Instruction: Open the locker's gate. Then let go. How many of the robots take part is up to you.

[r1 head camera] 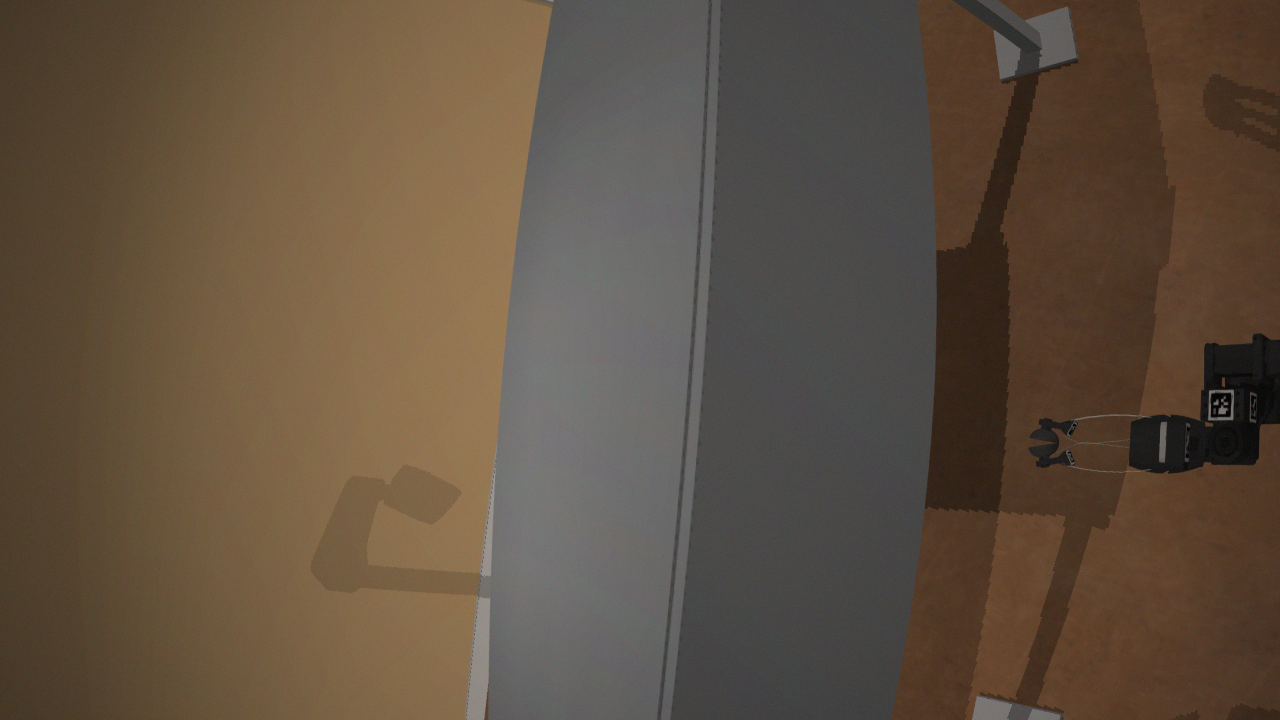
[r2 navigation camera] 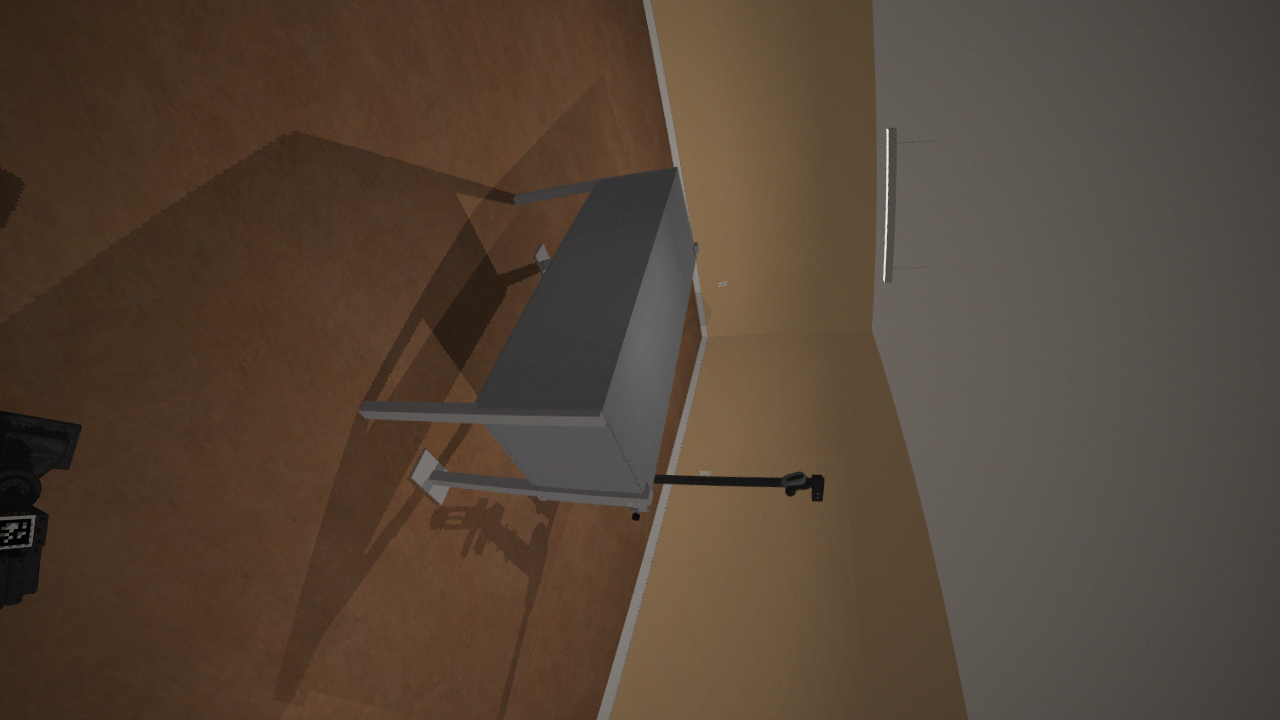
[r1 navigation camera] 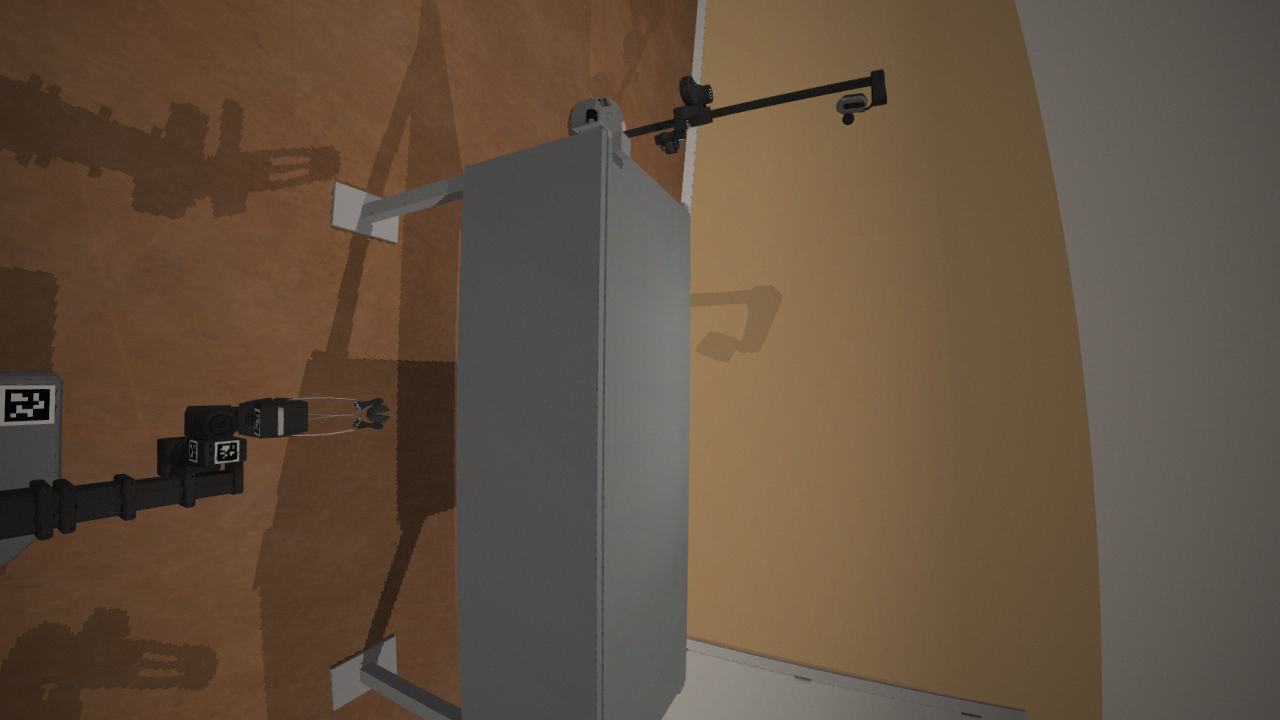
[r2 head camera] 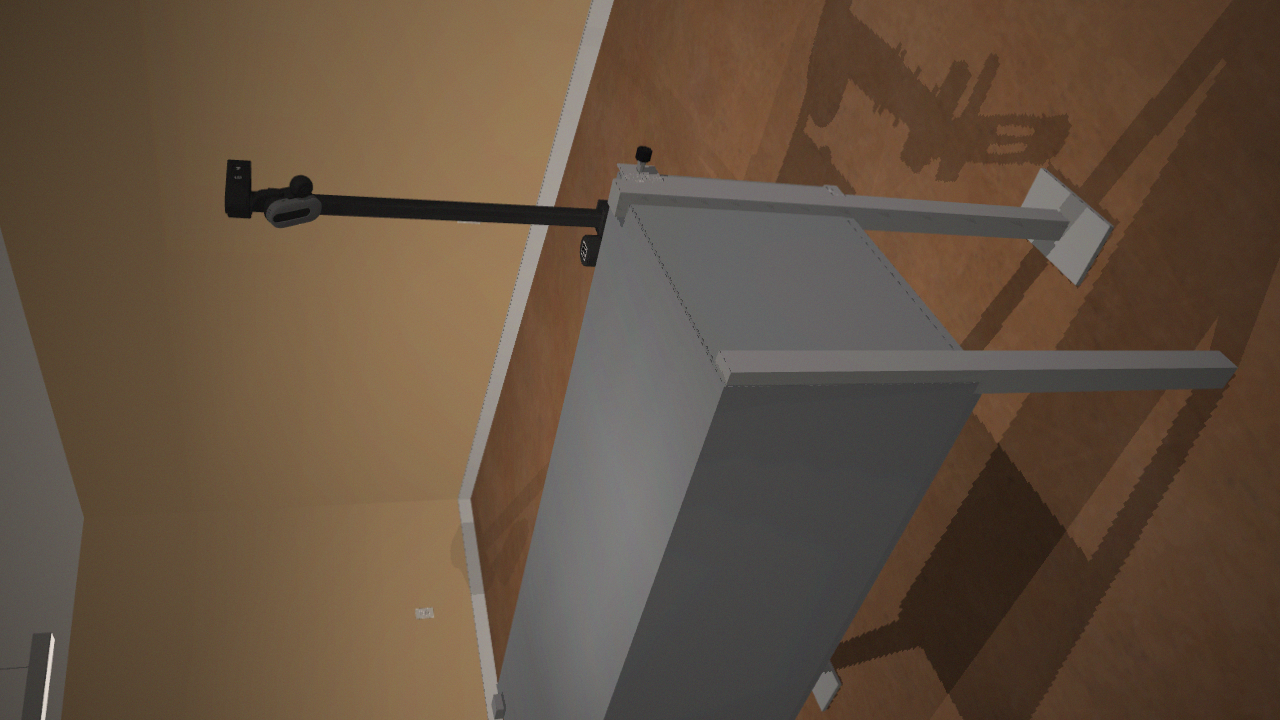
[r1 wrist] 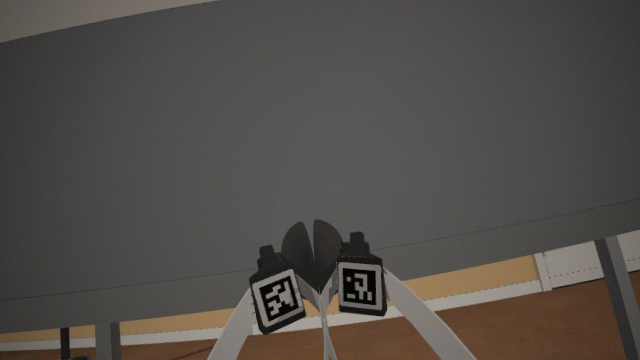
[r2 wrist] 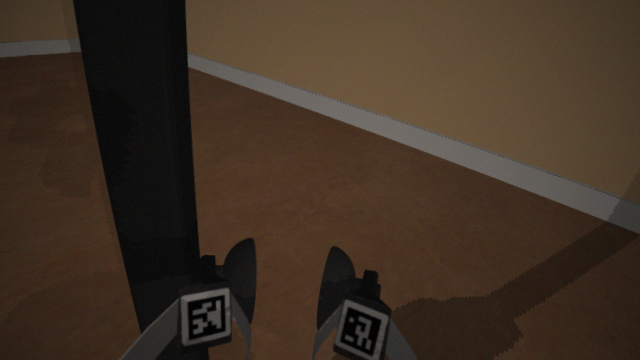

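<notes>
The locker [r1 head camera: 608,358] [r1 navigation camera: 528,402] [r1 wrist: 320,125] [r2 head camera: 760,537] [r2 navigation camera: 572,313] is a long grey box on legs. No panel visibly stands ajar, and I cannot tell which is the gate. A black knob [r2 head camera: 642,154] [r2 navigation camera: 636,515] sits on a bracket at an upper corner. My r1 gripper [r1 head camera: 1043,442] [r1 navigation camera: 377,413] [r1 wrist: 312,245] is shut and empty, in front of the locker's dark long face and apart from it; in the r1 wrist view its tips overlap the lower part. My r2 gripper [r2 wrist: 287,280] is open and empty, over the floor, away from the locker.
White foot plates [r1 head camera: 1056,44] [r1 navigation camera: 344,210] [r2 head camera: 1087,241] stand under the legs. Robot r2 [r1 navigation camera: 787,96] is past one end of the locker. Robot r1's mast [r2 head camera: 447,207] [r2 navigation camera: 716,480] rises behind the locker. A dark post [r2 wrist: 145,150] stands beside r2's gripper.
</notes>
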